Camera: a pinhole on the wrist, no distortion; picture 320 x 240 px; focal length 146.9 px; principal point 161.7 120.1 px. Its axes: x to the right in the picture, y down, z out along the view. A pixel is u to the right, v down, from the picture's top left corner.
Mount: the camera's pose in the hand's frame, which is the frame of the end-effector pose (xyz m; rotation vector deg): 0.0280 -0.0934 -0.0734 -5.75 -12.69 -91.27
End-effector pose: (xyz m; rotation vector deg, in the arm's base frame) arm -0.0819 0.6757 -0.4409 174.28 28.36 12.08
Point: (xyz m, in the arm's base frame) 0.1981 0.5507 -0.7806
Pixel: 107 175
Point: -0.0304 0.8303 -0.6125
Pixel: 224 164
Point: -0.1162 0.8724 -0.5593
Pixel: 302 124
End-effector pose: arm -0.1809 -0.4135 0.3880 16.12 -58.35 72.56
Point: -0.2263 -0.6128 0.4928
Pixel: 177 93
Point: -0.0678 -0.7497 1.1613
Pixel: 292 223
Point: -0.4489 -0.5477 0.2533
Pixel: 26 23
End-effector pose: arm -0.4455 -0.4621 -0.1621 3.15 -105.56 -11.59
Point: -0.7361 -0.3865 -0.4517
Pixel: 161 57
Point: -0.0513 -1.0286 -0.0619
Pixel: behind the camera
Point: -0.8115 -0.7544 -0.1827
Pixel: 290 178
